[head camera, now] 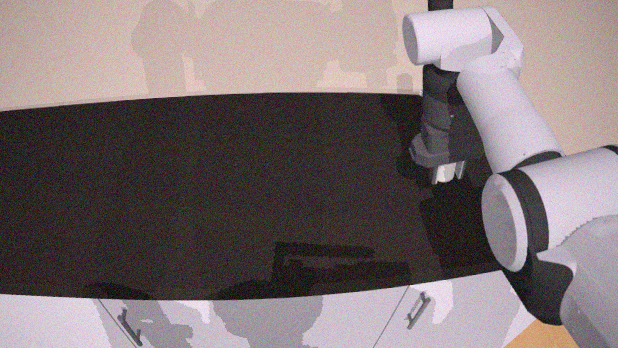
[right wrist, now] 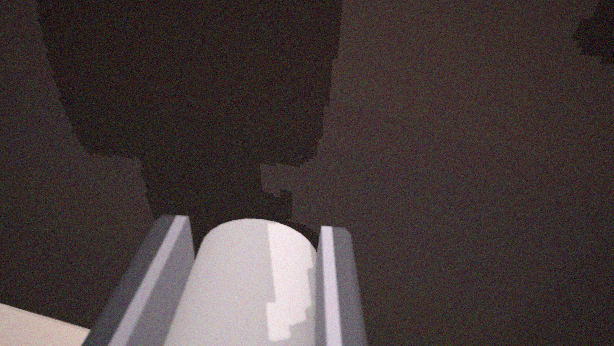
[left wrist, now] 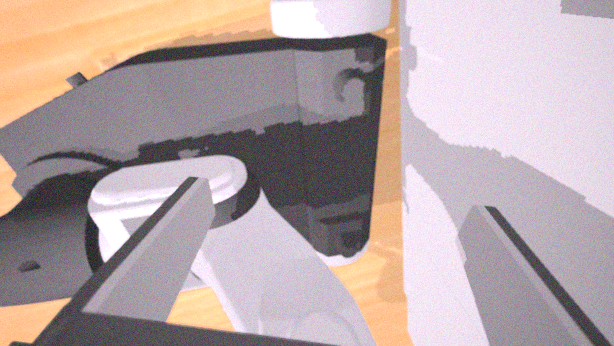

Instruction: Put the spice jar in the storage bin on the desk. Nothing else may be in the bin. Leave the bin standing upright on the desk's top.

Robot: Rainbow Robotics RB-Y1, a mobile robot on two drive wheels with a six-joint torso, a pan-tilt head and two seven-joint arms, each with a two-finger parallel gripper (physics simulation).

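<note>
The white spice jar is between the fingers of my right gripper, which is shut on it. They are over the right part of the dark desk top in the head view; the gap between jar and desk is hard to judge. The jar's upper part is hidden by the gripper in the head view. My left gripper is open and empty, beside the white cabinet front and above the floor. The storage bin does not show in any view.
White cabinet doors with a left handle and a right handle are below the desk's near edge. A beige wall is behind the desk. The robot's dark base stands on the wooden floor near the left gripper.
</note>
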